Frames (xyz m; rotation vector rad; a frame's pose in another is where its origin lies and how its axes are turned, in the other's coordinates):
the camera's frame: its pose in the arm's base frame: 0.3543 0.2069 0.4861 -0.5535 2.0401 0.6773
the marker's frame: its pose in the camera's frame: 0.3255 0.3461 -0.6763 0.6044 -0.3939 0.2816
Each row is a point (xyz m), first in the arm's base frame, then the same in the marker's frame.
Working: the arm's base frame: its pose in the marker's frame: 0.4429 -0.1595 0.5745 -0.2083 -1.8281 -0.2655

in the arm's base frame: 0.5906 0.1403 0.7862
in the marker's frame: -0.4014 0.2038 0.9509
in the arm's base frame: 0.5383 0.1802 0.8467
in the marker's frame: -0.4321 0.2592 0.8878
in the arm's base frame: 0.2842 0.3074 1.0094
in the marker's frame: -0.4786 0.4266 0.6103
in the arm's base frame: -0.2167 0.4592 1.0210
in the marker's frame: -0.3128 0.5730 0.1358
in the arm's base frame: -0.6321 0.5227 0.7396
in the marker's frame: 0.0758 0.5510 -0.1872
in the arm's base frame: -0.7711 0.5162 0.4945
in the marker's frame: 0.3373 0.4736 -0.2583
